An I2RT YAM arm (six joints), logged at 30 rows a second.
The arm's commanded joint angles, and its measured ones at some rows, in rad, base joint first. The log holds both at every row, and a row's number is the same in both.
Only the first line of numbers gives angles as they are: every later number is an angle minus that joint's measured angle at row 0.
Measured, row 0:
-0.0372, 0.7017, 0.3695, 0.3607, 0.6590, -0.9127
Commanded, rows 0 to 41:
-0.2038, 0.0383, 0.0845, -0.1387, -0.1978, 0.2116
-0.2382, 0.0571, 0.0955, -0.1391, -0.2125, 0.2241
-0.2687, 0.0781, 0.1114, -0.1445, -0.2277, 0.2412
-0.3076, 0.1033, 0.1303, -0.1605, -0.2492, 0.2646
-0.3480, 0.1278, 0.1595, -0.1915, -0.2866, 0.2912
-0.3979, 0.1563, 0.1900, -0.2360, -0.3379, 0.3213
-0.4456, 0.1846, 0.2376, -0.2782, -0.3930, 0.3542
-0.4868, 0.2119, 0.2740, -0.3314, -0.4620, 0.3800
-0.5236, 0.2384, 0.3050, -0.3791, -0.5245, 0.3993
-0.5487, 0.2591, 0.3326, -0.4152, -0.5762, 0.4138
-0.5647, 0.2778, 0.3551, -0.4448, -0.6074, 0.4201
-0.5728, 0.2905, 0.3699, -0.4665, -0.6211, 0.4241
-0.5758, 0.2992, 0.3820, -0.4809, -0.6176, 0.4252
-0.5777, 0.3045, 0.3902, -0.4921, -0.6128, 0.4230
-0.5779, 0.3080, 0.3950, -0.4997, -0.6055, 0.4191
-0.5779, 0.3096, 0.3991, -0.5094, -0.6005, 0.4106
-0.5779, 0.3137, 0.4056, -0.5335, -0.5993, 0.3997
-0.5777, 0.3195, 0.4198, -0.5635, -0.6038, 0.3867
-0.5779, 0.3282, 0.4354, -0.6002, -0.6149, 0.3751
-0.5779, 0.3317, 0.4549, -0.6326, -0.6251, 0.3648
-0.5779, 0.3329, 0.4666, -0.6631, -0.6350, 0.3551
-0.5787, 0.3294, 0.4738, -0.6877, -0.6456, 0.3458
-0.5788, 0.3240, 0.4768, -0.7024, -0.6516, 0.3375
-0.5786, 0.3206, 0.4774, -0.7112, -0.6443, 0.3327
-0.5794, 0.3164, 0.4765, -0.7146, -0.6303, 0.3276
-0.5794, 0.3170, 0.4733, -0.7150, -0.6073, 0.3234
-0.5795, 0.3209, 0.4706, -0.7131, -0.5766, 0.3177
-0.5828, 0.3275, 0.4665, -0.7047, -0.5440, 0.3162
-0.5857, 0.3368, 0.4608, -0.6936, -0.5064, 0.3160
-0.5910, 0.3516, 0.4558, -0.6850, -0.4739, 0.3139
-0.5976, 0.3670, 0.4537, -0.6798, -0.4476, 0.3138
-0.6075, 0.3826, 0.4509, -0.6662, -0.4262, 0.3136
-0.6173, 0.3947, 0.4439, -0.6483, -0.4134, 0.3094
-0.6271, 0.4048, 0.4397, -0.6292, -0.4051, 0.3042
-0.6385, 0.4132, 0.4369, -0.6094, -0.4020, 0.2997
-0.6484, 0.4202, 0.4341, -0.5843, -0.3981, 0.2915
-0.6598, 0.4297, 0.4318, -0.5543, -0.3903, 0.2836
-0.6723, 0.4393, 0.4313, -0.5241, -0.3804, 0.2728
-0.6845, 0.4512, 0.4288, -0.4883, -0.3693, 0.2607
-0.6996, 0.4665, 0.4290, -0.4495, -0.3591, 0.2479
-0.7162, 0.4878, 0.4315, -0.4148, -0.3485, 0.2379
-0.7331, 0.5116, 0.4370, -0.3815, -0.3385, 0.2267
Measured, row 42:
-0.6718, 0.4544, 0.4367, -0.5635, -0.4223, 0.2766
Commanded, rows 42 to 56:
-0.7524, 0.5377, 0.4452, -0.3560, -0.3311, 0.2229
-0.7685, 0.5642, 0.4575, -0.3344, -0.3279, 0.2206
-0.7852, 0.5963, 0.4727, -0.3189, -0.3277, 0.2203
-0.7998, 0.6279, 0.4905, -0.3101, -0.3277, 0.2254
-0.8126, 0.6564, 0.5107, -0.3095, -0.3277, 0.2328
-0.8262, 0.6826, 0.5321, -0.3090, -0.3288, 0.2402
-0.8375, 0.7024, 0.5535, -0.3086, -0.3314, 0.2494
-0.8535, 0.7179, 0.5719, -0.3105, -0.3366, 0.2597
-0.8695, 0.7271, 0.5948, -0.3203, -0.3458, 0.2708
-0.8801, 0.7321, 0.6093, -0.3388, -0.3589, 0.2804
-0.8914, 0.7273, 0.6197, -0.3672, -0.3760, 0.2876
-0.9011, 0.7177, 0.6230, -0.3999, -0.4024, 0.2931
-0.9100, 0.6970, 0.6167, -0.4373, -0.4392, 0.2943
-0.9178, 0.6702, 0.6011, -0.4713, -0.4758, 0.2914
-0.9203, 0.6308, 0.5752, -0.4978, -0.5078, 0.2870
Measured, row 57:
-0.8793, 0.7298, 0.5684, -0.4544, -0.4112, 0.2506
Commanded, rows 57 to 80:
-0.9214, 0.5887, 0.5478, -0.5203, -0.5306, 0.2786
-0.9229, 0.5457, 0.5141, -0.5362, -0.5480, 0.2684
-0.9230, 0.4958, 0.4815, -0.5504, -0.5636, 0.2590
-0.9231, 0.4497, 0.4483, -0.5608, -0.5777, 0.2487
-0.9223, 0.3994, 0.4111, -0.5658, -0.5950, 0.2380
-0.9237, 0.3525, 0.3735, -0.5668, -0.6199, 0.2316
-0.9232, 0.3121, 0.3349, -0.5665, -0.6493, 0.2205
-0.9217, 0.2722, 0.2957, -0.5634, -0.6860, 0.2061
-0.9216, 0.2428, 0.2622, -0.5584, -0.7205, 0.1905
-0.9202, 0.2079, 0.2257, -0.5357, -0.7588, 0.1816
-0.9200, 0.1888, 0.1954, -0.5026, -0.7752, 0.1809
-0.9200, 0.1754, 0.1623, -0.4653, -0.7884, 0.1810
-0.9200, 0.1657, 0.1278, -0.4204, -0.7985, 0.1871
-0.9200, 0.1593, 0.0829, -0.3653, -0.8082, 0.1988
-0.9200, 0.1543, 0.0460, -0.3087, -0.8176, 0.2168
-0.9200, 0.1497, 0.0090, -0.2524, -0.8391, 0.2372
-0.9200, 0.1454, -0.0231, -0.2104, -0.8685, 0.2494
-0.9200, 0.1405, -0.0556, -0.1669, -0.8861, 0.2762
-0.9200, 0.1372, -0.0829, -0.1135, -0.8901, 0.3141
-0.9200, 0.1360, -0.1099, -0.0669, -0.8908, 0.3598
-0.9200, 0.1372, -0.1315, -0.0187, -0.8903, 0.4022
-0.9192, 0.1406, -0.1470, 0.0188, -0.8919, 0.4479
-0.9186, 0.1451, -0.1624, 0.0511, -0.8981, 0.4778
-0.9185, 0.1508, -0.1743, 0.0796, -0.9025, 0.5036
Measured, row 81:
-0.9117, 0.1530, -0.1339, -0.1656, -0.8526, 0.3353
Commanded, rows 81 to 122:
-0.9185, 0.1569, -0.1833, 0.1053, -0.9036, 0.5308
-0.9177, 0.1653, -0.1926, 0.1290, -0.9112, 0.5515
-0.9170, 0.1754, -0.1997, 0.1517, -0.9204, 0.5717
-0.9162, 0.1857, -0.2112, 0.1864, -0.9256, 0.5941
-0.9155, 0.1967, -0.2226, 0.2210, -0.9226, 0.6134
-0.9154, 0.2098, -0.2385, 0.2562, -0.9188, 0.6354
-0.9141, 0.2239, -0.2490, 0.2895, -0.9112, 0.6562
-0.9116, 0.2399, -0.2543, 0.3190, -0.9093, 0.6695
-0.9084, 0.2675, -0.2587, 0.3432, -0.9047, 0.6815
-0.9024, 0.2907, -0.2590, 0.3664, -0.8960, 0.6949
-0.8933, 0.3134, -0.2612, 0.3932, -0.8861, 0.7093
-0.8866, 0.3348, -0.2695, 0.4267, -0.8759, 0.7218
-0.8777, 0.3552, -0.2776, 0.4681, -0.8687, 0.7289
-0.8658, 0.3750, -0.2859, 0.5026, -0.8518, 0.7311
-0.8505, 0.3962, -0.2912, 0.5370, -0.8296, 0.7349
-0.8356, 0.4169, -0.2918, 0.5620, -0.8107, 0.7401
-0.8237, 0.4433, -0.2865, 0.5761, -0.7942, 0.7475
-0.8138, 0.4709, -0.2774, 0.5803, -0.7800, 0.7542
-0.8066, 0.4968, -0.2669, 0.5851, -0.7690, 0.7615
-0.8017, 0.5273, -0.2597, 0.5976, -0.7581, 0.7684
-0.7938, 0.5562, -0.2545, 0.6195, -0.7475, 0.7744
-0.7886, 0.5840, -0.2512, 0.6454, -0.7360, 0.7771
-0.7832, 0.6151, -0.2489, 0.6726, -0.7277, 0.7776
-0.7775, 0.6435, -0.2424, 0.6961, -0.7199, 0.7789
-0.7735, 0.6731, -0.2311, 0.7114, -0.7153, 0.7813
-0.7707, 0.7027, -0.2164, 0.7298, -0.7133, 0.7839
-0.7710, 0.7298, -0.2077, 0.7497, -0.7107, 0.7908
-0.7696, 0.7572, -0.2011, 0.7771, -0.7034, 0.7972
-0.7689, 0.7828, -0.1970, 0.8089, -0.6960, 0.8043
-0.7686, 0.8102, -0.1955, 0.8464, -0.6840, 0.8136
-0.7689, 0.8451, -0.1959, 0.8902, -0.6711, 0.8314
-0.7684, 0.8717, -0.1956, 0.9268, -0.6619, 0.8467
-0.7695, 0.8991, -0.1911, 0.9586, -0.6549, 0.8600
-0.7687, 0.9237, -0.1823, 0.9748, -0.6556, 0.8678
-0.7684, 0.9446, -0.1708, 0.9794, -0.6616, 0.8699
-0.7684, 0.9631, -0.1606, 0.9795, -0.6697, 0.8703
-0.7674, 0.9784, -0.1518, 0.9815, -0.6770, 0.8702
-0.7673, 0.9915, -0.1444, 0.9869, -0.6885, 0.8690
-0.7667, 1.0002, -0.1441, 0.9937, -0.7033, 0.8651
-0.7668, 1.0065, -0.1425, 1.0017, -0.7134, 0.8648
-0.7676, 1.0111, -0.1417, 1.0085, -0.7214, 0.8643
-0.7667, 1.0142, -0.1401, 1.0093, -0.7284, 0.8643
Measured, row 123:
-0.7763, 0.9949, -0.1557, 0.9304, -0.6962, 0.8454
